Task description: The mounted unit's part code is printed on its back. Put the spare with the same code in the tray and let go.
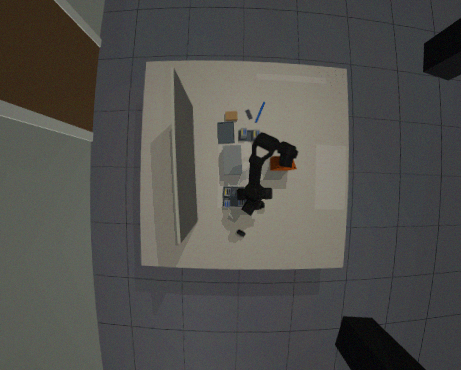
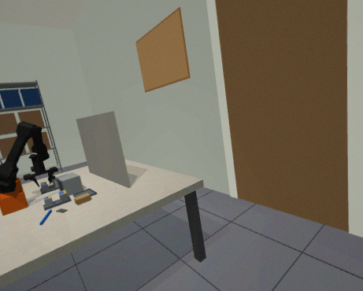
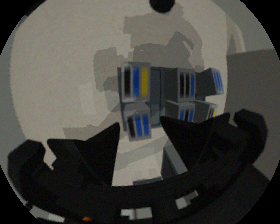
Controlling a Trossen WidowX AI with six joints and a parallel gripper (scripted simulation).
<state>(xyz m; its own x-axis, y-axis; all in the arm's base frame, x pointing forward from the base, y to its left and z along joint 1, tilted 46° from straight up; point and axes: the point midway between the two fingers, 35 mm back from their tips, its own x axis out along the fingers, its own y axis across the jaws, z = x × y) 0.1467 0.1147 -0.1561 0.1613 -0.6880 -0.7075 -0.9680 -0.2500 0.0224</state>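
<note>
Right now my gripper tip is 330 mm to the left of the dark tray, 210 mm short of it and 40 mm above it. Round my gripper tip: black cylinder: 250 mm to the left, 30 mm ahead, 20 mm below; grey mounted unit: 160 mm to the right, 140 mm ahead, 10 mm above; module holder: 340 mm to the right, 70 mm ahead, 40 mm below.
</note>
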